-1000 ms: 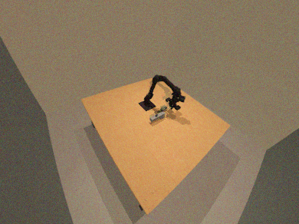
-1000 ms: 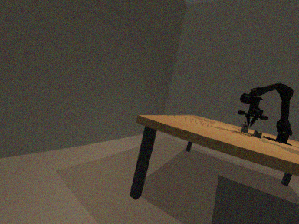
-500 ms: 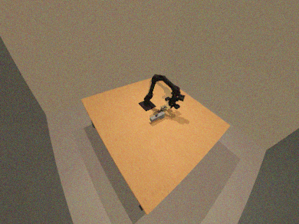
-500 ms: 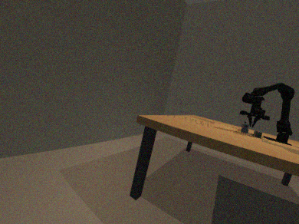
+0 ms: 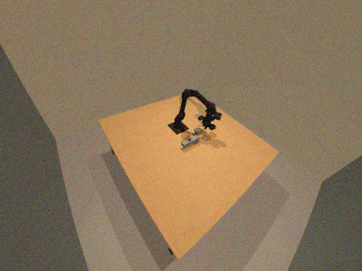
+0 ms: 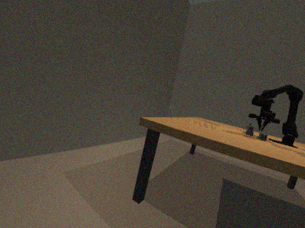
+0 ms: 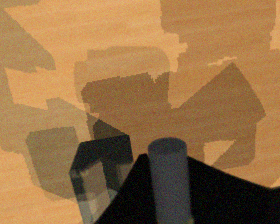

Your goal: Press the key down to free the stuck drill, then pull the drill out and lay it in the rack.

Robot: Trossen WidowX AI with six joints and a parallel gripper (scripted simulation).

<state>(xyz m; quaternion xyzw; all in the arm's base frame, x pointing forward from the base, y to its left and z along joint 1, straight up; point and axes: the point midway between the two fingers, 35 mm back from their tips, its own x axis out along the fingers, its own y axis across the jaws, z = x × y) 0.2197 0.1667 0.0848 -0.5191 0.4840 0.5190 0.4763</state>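
My gripper tip is now 40 mm to the left of the drill and 30 mm below it. Also, from my gripper tip: pale grey block (210 mm to the right, 60 mm ahead, 20 mm below); then dark frame (50 mm to the right, 40 mm below, 30 mm behind).
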